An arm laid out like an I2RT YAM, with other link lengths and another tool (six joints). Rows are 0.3 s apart.
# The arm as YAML. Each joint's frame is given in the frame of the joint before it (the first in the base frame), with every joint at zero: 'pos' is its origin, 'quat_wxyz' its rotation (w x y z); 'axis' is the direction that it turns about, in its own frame. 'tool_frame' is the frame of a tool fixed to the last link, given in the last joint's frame.
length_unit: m
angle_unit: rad
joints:
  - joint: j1
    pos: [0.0, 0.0, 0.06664]
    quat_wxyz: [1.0, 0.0, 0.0, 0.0]
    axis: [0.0, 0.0, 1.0]
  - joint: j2
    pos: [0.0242, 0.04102, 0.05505]
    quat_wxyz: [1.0, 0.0, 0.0, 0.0]
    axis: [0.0, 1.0, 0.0]
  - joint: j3
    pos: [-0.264, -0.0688, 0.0]
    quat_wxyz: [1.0, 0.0, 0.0, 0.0]
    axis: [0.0, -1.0, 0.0]
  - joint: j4
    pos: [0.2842, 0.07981, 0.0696]
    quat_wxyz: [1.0, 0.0, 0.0, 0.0]
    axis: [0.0, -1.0, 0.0]
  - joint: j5
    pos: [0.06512, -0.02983, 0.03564]
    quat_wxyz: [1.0, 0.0, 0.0, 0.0]
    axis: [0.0, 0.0, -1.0]
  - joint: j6
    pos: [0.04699, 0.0, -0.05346]
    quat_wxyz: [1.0, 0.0, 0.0, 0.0]
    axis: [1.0, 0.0, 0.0]
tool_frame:
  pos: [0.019, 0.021, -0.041]
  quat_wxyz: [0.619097, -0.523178, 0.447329, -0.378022]
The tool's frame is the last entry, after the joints.
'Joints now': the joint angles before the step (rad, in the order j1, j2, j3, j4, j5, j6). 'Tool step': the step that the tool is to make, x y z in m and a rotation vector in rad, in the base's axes. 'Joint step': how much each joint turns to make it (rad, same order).
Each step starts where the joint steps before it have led.
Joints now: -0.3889, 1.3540, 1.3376, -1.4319, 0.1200, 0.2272
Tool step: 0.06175, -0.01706, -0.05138, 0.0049, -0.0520, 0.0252
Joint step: 0.0213, 0.1950, 0.0001, 0.2415, -0.0241, -0.0004
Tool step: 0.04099, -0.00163, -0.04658, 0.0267, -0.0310, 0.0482
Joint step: 0.0340, 0.1530, 0.0000, 0.1735, -0.0377, -0.0076
